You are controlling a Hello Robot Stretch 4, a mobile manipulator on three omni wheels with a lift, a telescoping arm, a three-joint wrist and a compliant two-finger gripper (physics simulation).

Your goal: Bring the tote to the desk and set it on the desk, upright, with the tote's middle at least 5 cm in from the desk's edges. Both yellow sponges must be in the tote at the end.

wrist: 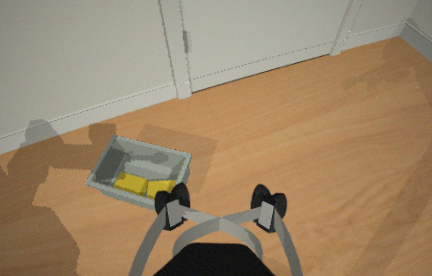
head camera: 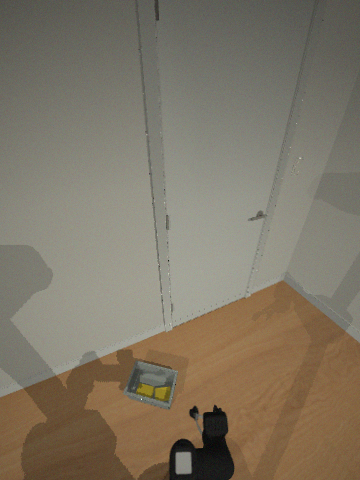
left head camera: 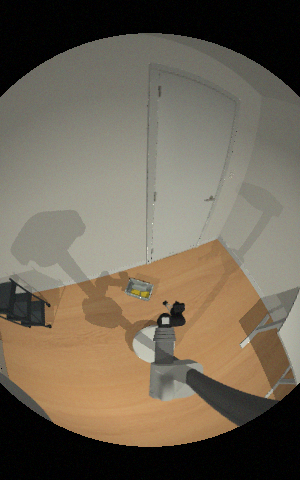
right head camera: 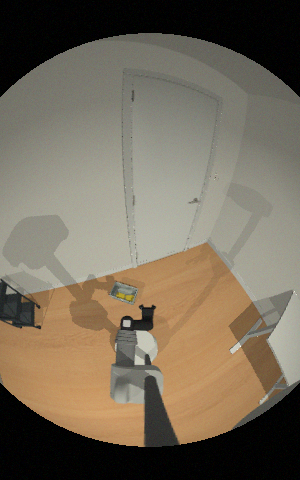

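The grey tote stands upright on the wooden floor near the wall, left of the door's foot. Two yellow sponges lie side by side in it: the left sponge and the right sponge. My gripper is open and empty, with its fingers apart. It points down above the floor, to the right of the tote. In the wrist view the left fingertip overlaps the tote's near right corner. A white top on pale legs, possibly the desk, is partly visible at right.
A closed white door is behind the tote. A dark shelved frame stands at the left by the wall. My white round base shows below the arm.
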